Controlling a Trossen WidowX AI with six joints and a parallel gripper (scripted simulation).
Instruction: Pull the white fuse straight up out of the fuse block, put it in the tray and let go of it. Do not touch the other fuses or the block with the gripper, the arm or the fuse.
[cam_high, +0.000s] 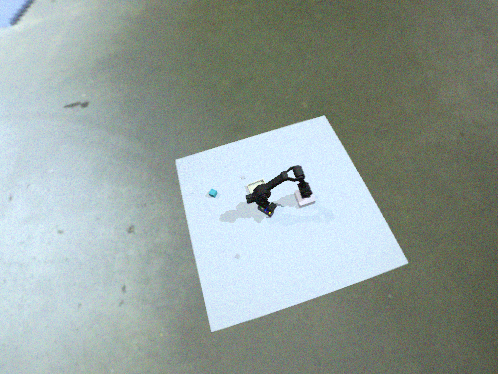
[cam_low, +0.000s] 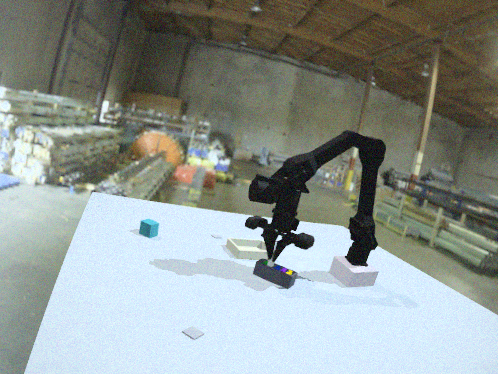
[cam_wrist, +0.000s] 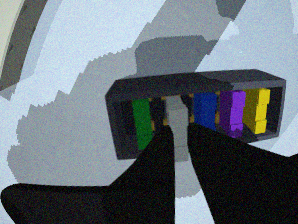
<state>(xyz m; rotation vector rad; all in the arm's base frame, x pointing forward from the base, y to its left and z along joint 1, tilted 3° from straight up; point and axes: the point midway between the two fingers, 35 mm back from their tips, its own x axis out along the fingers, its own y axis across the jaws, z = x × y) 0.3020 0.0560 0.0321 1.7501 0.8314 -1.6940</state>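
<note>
The beige tray is 17 cm to the right of my gripper tip, 5 cm below it and 2 cm ahead of it. Also, from my gripper tip: cyan cube: 35 cm ahead, 17 cm to the right, 3 cm below; then white fuse: 1 cm below.
</note>
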